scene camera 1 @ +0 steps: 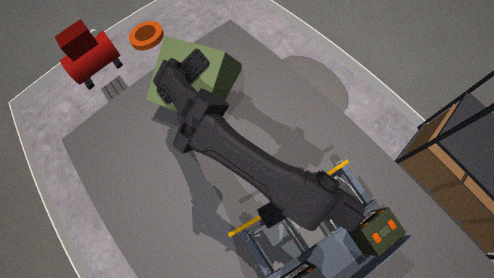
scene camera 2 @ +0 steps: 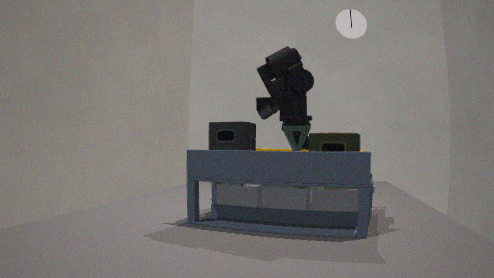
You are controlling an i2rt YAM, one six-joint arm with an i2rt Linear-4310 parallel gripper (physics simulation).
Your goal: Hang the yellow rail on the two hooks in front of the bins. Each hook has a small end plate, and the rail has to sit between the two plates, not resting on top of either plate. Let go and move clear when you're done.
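Frame: origin at the arm's base, x ahead, y left, z up, level; metres.
Seen in the pictures: arm's base, origin of its link: (scene camera 1: 182, 76).
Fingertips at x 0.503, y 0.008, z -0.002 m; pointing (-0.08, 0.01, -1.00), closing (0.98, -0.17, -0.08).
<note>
Offsets run from my fingertips to a thing's top centre.
The yellow rail @[0.000 m ahead, 0.003 m right, 0.013 m up] (scene camera 1: 244, 226) (scene camera 2: 272, 149) is level with the top board of the blue-grey rack (scene camera 1: 327, 252) (scene camera 2: 280, 165) in scene camera 2. In scene camera 1 both its ends stick out from under the arm, in front of the rack. My gripper (scene camera 2: 297, 149) points down and is shut on the rail; its fingertips meet at the rail's height, partly hidden by the top board. In scene camera 1 the arm hides the fingers. Grey bins @[0.090 m ahead, 0.105 m right, 0.071 m down] (scene camera 2: 240, 195) stand inside the rack below. The two hooks and their end plates cannot be made out.
A green case @[0.219 m ahead, 0.103 m left, 0.047 m up] (scene camera 1: 381, 231) (scene camera 2: 335, 142) and a dark case @[0.182 m ahead, 0.125 m right, 0.072 m up] (scene camera 2: 232, 136) stand on the rack's top. A green block (scene camera 1: 227, 75) is under the arm's base. A red tank-like object (scene camera 1: 90, 57) and an orange ring (scene camera 1: 145, 46) lie beyond. A shelf unit (scene camera 1: 425, 172) stands at the right.
</note>
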